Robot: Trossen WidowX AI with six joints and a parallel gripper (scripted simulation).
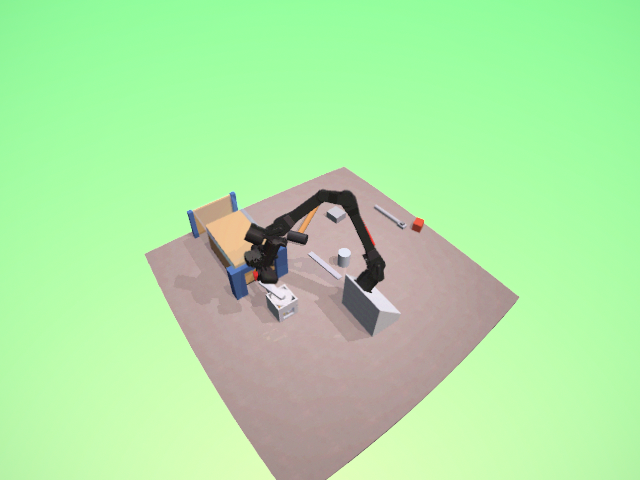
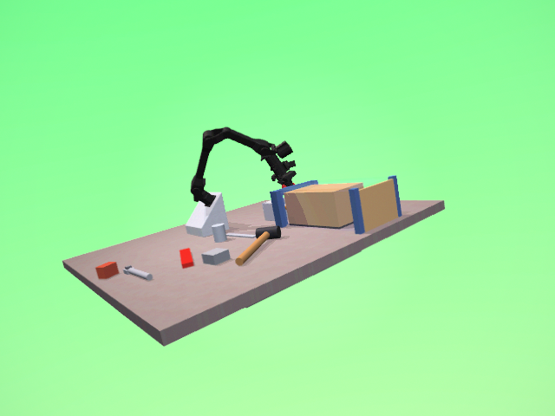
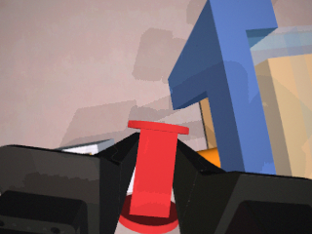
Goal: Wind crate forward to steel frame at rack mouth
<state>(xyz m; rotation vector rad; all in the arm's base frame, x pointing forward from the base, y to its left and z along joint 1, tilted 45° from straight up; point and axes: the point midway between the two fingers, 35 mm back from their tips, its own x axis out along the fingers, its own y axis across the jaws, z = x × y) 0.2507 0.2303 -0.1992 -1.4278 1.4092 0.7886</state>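
Right now my gripper tip is 4 cm past the winch handle, 3 cm to the left of it and 3 cm above it. The rest, counted from my gripper tip: flat steel bar: 2 cm ahead, 33 cm to the right, 13 cm below; then white winch: 11 cm behind, 6 cm to the right, 10 cm below; then red grip: 2 cm to the right.
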